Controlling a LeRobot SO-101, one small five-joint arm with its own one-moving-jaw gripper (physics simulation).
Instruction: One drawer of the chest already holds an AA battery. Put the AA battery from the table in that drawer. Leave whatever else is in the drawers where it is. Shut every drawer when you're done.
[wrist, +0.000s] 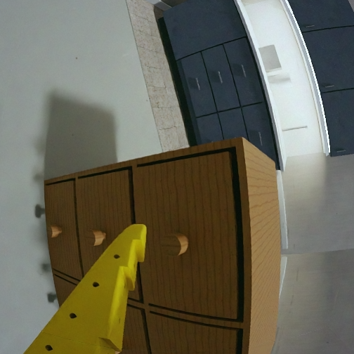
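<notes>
The wooden chest (263, 210) fills the lower middle of the wrist view, its drawer fronts facing the camera. A large drawer (200, 200) with a round wooden knob (175, 244) is at the right. Two narrower drawers with knobs (96, 237) (55, 231) are to its left, and parts of more drawers show below. The drawers in view look shut. My gripper shows one notched yellow jaw in front of the chest, its tip left of the large drawer's knob; the moving jaw is out of the picture, so it is fully open and empty. Neither AA battery shows.
The grey surface (90, 60) at the left carries the chest's shadow. Beyond the chest are dark blue cabinets (210, 65) with a white counter (295, 110), and a strip of tiles (150, 65) beside them. Grey floor shows at the right.
</notes>
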